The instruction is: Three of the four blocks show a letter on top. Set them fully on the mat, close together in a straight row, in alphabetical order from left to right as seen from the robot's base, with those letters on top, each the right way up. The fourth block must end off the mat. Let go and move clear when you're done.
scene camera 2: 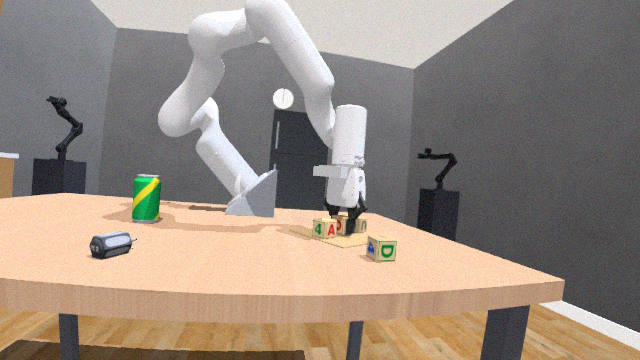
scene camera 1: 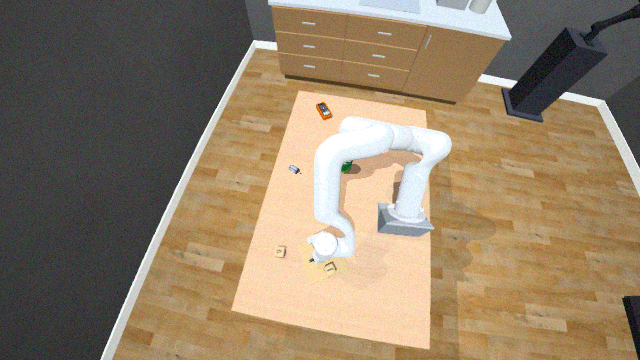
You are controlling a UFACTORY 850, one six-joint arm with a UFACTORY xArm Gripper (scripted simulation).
Path:
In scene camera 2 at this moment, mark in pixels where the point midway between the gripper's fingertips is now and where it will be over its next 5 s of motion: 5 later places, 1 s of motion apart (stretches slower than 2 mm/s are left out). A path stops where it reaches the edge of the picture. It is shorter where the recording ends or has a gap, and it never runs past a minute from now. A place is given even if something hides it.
My gripper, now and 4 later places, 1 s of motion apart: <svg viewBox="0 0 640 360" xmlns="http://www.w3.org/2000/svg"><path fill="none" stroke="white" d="M341 232L341 233L344 207L344 193L347 164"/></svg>

